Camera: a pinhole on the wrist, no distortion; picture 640 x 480 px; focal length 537.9 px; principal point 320.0 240.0 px. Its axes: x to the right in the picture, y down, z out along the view. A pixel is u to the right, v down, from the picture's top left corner.
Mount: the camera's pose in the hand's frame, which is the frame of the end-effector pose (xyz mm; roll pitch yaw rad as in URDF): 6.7 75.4 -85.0 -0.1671 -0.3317 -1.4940
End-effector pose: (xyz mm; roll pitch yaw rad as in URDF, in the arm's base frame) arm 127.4 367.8 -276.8 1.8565 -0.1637 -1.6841
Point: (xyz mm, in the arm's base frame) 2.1 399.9 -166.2
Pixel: 299.0 146.6
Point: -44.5 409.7 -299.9
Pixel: 619.8 61.6
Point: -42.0 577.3 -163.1
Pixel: outside the picture
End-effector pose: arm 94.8 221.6 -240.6 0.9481 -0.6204 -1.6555
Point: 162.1 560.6 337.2
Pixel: 30.7 230.7
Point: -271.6 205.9 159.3
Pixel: 561.8 411.8
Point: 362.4 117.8 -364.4
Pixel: behind the camera
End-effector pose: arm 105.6 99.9 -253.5 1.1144 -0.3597 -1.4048
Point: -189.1 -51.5 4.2
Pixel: 551.2 365.1
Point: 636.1 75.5 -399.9
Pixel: behind the camera
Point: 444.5 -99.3 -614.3
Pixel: behind the camera
